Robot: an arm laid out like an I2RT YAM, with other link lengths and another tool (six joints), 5 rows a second.
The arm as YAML. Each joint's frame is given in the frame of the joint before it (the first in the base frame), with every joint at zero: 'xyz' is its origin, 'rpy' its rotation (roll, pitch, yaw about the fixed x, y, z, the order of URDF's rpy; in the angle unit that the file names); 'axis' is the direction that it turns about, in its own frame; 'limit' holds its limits. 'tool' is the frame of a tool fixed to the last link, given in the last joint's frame.
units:
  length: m
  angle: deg
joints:
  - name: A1
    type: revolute
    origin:
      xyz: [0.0, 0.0, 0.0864]
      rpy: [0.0, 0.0, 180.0]
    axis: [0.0, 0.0, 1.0]
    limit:
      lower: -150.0
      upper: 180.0
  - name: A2
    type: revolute
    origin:
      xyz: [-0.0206, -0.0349, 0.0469]
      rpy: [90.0, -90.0, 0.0]
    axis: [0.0, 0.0, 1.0]
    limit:
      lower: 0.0
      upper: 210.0
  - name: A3
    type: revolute
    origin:
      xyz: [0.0, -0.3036, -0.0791]
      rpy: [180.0, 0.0, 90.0]
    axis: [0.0, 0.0, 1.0]
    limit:
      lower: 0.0
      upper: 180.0
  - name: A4
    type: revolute
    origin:
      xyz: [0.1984, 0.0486, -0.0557]
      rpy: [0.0, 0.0, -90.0]
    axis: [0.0, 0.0, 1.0]
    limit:
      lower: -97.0
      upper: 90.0
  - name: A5
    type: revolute
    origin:
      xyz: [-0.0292, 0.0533, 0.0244]
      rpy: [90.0, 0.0, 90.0]
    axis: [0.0, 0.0, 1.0]
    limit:
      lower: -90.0
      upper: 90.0
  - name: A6
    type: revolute
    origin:
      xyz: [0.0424, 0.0, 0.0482]
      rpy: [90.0, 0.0, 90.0]
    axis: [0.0, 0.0, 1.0]
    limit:
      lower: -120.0
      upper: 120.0
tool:
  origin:
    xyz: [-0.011, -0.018, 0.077]
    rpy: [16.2, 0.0, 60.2]
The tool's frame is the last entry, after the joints.
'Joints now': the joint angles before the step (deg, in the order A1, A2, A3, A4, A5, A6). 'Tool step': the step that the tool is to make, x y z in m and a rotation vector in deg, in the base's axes. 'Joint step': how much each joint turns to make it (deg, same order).
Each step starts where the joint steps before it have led.
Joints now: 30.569, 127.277, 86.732, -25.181, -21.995, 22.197
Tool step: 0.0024, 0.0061, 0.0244, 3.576, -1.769, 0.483
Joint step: 0.016, -2.016, 1.671, -0.115, -2.162, 0.585
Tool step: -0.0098, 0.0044, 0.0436, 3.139, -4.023, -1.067
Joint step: 1.396, -6.091, -0.646, 0.690, 0.755, 2.641
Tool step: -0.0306, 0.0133, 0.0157, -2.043, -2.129, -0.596
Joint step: 5.174, -4.917, -3.483, 0.318, 5.671, 3.289
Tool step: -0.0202, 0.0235, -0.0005, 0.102, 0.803, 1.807
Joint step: 4.414, 0.007, -0.021, 0.233, 1.050, 2.573
